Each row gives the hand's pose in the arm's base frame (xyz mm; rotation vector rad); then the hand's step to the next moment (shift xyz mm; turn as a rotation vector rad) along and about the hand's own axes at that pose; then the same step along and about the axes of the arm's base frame.
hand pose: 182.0 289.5 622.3 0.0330 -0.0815 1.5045
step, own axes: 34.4 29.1 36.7 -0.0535 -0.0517 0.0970
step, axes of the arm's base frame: -28.0 33.5 38.3 0.0449 -0.0637 0.0942
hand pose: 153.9 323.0 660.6 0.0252 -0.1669 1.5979
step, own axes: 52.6 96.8 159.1 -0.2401 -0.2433 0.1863
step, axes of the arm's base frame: -112.2 30.3 154.7 0.2345 -0.2550 0.1776
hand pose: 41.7 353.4 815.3 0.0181 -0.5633 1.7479
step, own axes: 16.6 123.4 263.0 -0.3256 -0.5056 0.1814
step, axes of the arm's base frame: -192.9 -102.0 192.5 0.5002 -0.2936 0.2412
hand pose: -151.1 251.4 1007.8 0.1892 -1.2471 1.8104
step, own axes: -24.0 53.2 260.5 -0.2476 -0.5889 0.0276
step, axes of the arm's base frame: -114.5 -229.0 75.6 0.5689 -0.1168 0.2675
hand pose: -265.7 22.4 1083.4 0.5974 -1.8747 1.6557
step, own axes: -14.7 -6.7 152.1 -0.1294 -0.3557 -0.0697
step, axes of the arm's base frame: -2.6 -152.0 -16.8 0.3389 0.0157 0.1818
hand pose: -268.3 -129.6 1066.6 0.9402 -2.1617 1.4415
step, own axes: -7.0 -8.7 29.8 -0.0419 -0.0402 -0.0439
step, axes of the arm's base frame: 12.7 -27.2 -10.7 0.0556 0.0434 0.0179
